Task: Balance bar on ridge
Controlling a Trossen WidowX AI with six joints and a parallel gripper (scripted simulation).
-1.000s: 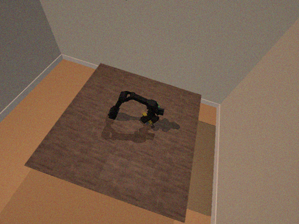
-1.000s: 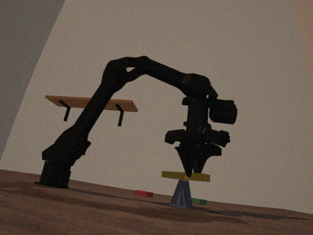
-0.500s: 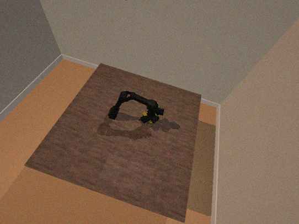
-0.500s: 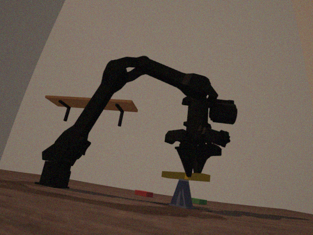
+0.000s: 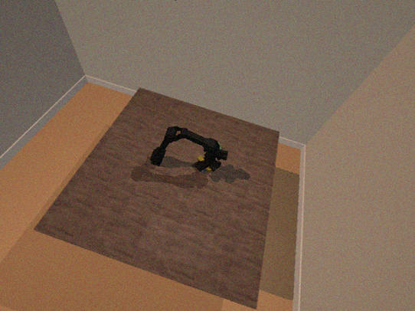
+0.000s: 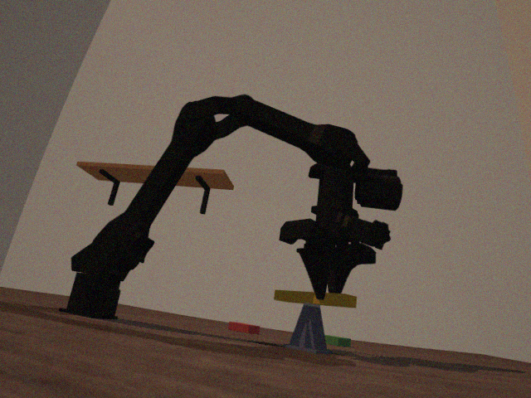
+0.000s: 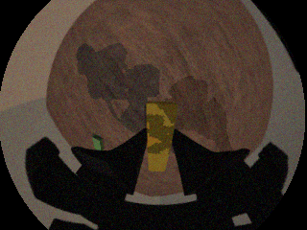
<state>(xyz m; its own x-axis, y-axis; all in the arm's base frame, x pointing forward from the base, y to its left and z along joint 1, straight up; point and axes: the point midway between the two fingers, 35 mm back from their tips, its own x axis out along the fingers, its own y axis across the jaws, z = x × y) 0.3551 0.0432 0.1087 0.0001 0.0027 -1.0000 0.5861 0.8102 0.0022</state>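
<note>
Right now the yellow bar is 20 mm behind my gripper tip and 20 mm to the left of it. The rest, counted from my gripper tip: small red block (170 mm behind, 240 mm to the left, 70 mm below); small green block (30 mm ahead, 250 mm to the left, 70 mm below).
</note>
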